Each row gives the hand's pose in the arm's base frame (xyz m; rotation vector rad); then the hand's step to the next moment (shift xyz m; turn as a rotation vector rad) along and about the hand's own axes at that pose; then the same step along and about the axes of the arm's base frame.
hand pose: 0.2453 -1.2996 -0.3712 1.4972 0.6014 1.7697
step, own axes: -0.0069 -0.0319 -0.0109 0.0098 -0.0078 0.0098
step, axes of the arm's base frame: -0.0029 0.0157 -0.0305 0.0108 0.0114 0.0024
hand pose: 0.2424 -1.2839 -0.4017 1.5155 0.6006 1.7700
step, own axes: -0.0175 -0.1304 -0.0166 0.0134 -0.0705 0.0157
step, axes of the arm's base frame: 0.0134 0.0708 -0.1113 0.0301 0.0533 -0.0406
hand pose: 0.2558 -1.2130 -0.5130 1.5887 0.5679 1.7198
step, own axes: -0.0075 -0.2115 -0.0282 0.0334 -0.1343 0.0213
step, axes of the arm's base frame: 0.0159 0.1353 -0.1644 0.0490 0.1087 -0.0734
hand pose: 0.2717 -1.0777 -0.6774 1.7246 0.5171 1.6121
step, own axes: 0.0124 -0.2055 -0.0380 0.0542 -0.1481 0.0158
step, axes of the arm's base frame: 0.0008 0.1547 -0.1411 0.0490 0.1339 -0.0691
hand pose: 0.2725 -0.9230 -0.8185 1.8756 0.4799 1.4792
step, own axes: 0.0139 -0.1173 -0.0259 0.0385 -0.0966 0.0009
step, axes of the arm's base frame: -0.0059 0.0980 -0.0707 0.0239 0.0921 -0.0419
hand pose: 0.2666 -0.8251 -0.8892 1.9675 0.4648 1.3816
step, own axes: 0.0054 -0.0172 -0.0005 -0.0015 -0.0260 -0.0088
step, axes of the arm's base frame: 0.0031 0.0157 -0.0083 -0.0063 0.0202 -0.0175
